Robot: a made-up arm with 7 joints.
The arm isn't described. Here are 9 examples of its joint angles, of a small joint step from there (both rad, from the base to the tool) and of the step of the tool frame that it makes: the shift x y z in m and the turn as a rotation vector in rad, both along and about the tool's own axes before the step.
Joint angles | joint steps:
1: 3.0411 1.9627 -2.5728 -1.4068 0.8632 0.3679 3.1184 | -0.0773 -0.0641 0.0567 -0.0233 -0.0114 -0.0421 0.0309
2: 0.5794 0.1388 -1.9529 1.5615 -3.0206 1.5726 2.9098 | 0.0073 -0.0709 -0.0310 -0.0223 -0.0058 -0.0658 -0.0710
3: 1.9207 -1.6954 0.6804 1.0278 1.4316 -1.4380 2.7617 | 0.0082 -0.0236 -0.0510 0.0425 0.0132 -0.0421 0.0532
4: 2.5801 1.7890 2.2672 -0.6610 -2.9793 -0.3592 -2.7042 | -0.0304 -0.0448 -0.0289 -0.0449 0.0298 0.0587 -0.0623
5: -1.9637 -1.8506 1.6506 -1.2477 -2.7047 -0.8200 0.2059 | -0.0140 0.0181 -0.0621 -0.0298 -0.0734 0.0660 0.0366
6: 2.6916 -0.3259 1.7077 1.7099 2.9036 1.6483 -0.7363 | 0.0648 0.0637 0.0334 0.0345 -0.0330 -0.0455 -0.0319
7: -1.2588 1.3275 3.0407 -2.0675 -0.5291 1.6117 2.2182 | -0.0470 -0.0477 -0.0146 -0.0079 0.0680 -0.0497 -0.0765
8: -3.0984 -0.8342 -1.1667 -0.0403 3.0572 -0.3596 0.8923 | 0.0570 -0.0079 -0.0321 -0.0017 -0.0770 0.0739 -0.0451
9: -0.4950 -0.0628 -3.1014 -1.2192 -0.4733 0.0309 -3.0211 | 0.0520 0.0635 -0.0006 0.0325 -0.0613 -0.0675 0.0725
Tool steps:
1: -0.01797 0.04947 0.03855 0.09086 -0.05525 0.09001
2: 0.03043 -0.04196 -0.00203 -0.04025 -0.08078 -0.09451
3: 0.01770 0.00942 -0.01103 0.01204 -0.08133 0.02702
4: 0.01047 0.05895 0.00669 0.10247 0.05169 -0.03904
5: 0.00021 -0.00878 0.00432 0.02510 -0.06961 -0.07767
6: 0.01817 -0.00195 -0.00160 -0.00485 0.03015 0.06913
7: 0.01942 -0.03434 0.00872 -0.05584 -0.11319 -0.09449
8: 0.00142 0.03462 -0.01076 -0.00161 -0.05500 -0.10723
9: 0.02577 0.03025 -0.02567 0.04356 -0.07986 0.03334
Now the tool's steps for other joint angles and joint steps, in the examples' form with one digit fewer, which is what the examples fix.
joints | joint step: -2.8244 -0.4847 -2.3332 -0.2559 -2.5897 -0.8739 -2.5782 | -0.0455 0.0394 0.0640 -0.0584 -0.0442 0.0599 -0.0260
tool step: -0.0166 0.0626 0.0354 0.0959 0.1075 -0.0807
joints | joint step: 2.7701 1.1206 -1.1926 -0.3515 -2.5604 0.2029 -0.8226 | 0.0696 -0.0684 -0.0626 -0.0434 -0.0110 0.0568 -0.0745
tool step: 0.0938 0.0586 -0.0234 0.0987 -0.1572 -0.1178
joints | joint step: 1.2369 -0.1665 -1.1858 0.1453 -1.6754 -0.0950 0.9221 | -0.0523 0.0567 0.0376 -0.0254 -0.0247 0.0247 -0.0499
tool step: -0.0323 0.0392 -0.0033 0.0132 0.0258 -0.0971
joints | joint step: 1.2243 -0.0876 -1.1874 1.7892 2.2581 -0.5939 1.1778 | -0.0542 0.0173 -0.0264 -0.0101 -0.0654 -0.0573 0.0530
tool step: 0.0160 0.0358 -0.0097 0.1401 -0.0363 0.0325
